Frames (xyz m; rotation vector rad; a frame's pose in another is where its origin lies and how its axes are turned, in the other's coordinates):
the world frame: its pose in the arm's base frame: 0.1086 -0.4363 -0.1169 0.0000 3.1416 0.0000
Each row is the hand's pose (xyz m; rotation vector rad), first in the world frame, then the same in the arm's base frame.
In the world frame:
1: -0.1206 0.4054 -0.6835 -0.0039 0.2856 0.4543
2: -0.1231 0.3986 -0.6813 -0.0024 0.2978 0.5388
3: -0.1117 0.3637 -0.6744 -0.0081 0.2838 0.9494
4: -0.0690 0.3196 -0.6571 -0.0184 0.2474 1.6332
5: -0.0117 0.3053 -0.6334 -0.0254 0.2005 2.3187
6: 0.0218 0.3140 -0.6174 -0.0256 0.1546 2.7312
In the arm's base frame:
1: 0.2292 -0.0309 0.5666 -0.6480 -2.7840 -0.0056
2: 0.2317 -0.0377 0.5644 -0.7633 -2.7432 -0.0034
3: 0.2203 -0.0726 0.5575 -1.3189 -2.5472 -0.0112
4: 0.1776 -0.1167 0.5402 -2.1361 -1.9921 -0.0241
5: 0.1203 -0.1310 0.5165 -2.7377 -1.1848 -0.0300
6: 0.0868 -0.1223 0.5005 -2.9683 -0.6118 -0.0278

